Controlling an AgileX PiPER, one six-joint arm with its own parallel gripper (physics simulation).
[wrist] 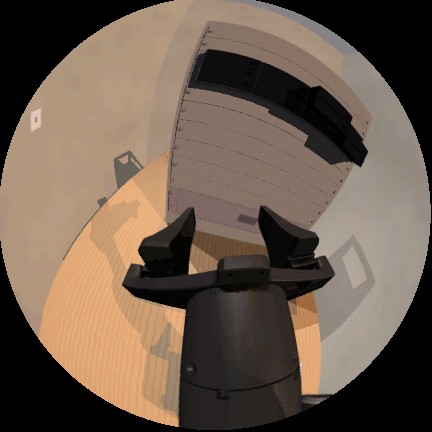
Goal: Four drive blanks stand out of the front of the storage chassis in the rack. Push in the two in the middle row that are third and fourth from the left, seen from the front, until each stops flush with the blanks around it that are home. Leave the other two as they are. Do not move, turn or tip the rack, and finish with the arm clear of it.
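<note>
The rack (235,132) stands upright, its pale front leaning in the wrist view. The black storage chassis (225,71) crosses its upper part. Toward the chassis's right end, a dark block of blank fronts (327,106) stands out, and another dark piece (357,149) sticks out at the far right end. The blanks are too dark to separate, so I cannot tell their rows or columns or which of them are flush. My gripper (226,213) is open, with nothing visible between its fingers. In the view it appears below the chassis, over the rack's lower edge; its distance from the rack is unclear.
A wooden table top (110,300) lies under the rack and gripper. Stepped shadows fall on the rack front below the chassis's right half. Shadows of the arm lie on the table and the walls. A small pale wall plate (36,113) is at the left.
</note>
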